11 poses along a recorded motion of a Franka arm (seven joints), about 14 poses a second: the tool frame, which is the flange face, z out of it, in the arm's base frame.
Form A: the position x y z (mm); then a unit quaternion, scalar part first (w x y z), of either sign.
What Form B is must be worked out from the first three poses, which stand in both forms.
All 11 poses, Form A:
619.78, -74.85, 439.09, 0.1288, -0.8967, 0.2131, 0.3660
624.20, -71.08, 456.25, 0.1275, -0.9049, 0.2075, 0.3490
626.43, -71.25, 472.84, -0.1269, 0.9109, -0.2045, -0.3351
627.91, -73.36, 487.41, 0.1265, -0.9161, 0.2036, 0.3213
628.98, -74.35, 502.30, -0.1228, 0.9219, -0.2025, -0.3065
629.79, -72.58, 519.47, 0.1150, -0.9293, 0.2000, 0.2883
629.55, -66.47, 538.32, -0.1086, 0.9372, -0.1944, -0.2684
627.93, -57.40, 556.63, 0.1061, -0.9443, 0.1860, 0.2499
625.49, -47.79, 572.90, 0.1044, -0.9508, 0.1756, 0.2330
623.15, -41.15, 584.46, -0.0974, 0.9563, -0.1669, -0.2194
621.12, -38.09, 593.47, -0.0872, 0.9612, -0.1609, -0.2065
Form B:
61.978, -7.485, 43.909, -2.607, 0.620, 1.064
62.420, -7.108, 45.625, -2.633, 0.604, 1.015
62.643, -7.125, 47.284, -2.651, 0.595, 0.975
62.791, -7.336, 48.741, -2.667, 0.593, 0.935
62.898, -7.435, 50.230, -2.690, 0.591, 0.894
62.979, -7.258, 51.947, -2.723, 0.586, 0.845
62.955, -6.647, 53.832, -2.757, 0.572, 0.789
62.793, -5.740, 55.663, -2.782, 0.548, 0.736
62.549, -4.779, 57.290, -2.803, 0.518, 0.687
62.315, -4.115, 58.446, -2.831, 0.494, 0.650
62.112, -3.809, 59.347, -2.863, 0.479, 0.615

